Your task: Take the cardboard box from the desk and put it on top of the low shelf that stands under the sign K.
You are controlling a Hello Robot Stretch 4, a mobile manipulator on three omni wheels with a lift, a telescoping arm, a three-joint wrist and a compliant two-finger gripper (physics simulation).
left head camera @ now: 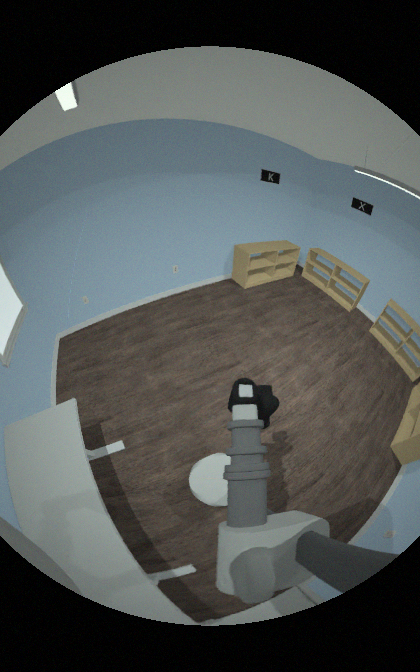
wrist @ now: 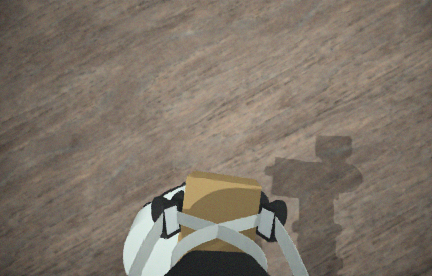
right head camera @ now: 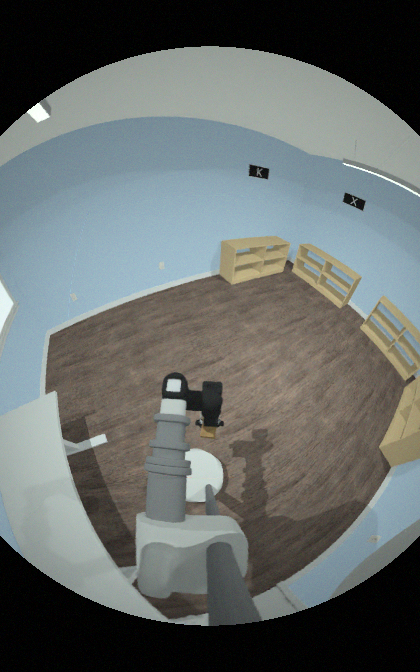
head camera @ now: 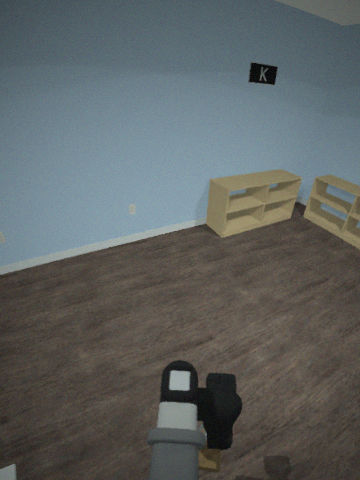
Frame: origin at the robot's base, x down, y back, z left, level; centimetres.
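Seen in the pictures: gripper, fingertip midpoint: point(wrist: 218, 206).
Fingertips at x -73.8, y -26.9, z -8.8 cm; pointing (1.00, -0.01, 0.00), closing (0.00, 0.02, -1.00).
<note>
A point is followed by its place in that frame.
The cardboard box point(head camera: 209, 460) @(x -77.9, y -22.4, z -8.6 cm) point(right head camera: 208, 431) point(wrist: 221, 200) @(x -78.0, y -28.3, z -9.0 cm) is brown and held up above the floor. My gripper point(right head camera: 209, 424) point(wrist: 218, 206) @(x -73.8, y -26.9, z -8.8 cm) is shut on it, with one fingertip against each side in the wrist view. The arm hides part of the box in the head view, and the box does not show in the left head view. The low shelf point(head camera: 217, 209) @(x -28.0, y -261.1, z -32.6 cm) point(left head camera: 241, 267) point(right head camera: 228, 262) is light wood with open compartments. It stands against the blue wall, far beyond the gripper, below the black sign K point(head camera: 263, 74) @(x -172.0, y -311.2, z -74.0 cm) point(left head camera: 270, 176) point(right head camera: 259, 172).
The white desk point(left head camera: 42, 450) point(right head camera: 27, 450) is at the lower left, beside the arm. A similar shelf point(head camera: 332, 180) @(x -58.3, y -307.5, z -188.2 cm) point(left head camera: 359, 296) point(right head camera: 351, 292) stands right of the K shelf, below the sign X point(left head camera: 362, 206) point(right head camera: 354, 201). More shelves line the right side. My round white base point(left head camera: 206, 480) point(right head camera: 206, 475) is below the arm.
</note>
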